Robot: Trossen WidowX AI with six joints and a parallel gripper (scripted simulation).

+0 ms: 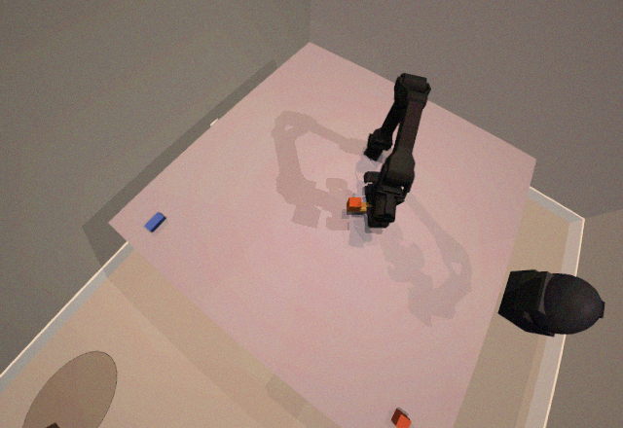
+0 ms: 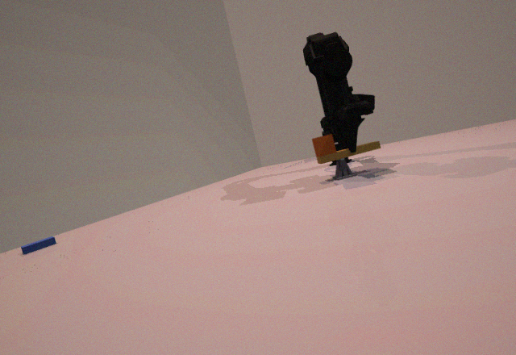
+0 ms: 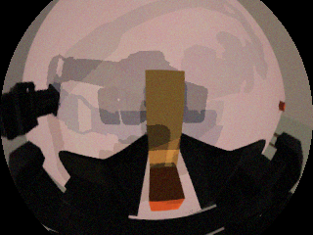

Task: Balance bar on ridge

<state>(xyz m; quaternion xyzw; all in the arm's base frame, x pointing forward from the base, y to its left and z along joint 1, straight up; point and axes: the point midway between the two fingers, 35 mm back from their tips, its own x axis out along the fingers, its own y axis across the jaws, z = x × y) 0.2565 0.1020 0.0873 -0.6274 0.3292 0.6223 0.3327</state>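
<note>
Right now my gripper tip is 3 cm to the left of the bar, 2 cm below it and 2 cm short of it. The rest, counted from my gripper tip: red block 48 cm ahead, 40 cm to the left, 4 cm below; then blue block 60 cm to the right, 48 cm ahead, 4 cm below.
</note>
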